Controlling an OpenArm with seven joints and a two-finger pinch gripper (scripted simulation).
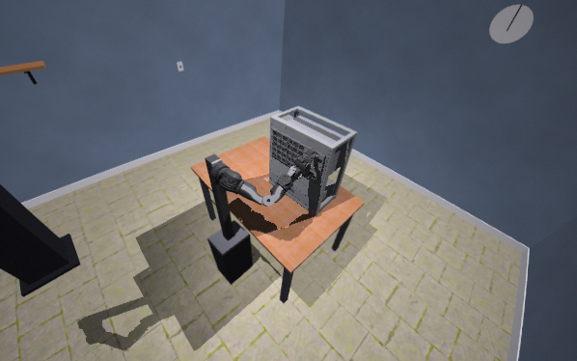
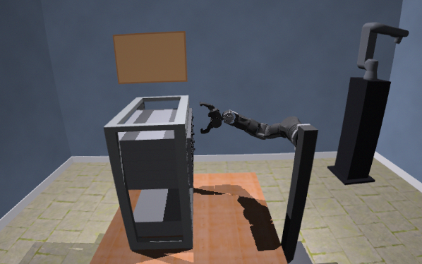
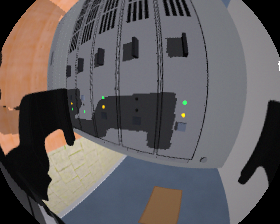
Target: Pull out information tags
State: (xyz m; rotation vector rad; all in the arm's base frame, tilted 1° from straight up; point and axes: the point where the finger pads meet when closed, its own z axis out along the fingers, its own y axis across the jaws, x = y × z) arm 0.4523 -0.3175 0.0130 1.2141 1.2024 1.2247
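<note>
My gripper is now 16 cm above the information tag, 6 cm to the right of it and 6 cm short of it.
</note>
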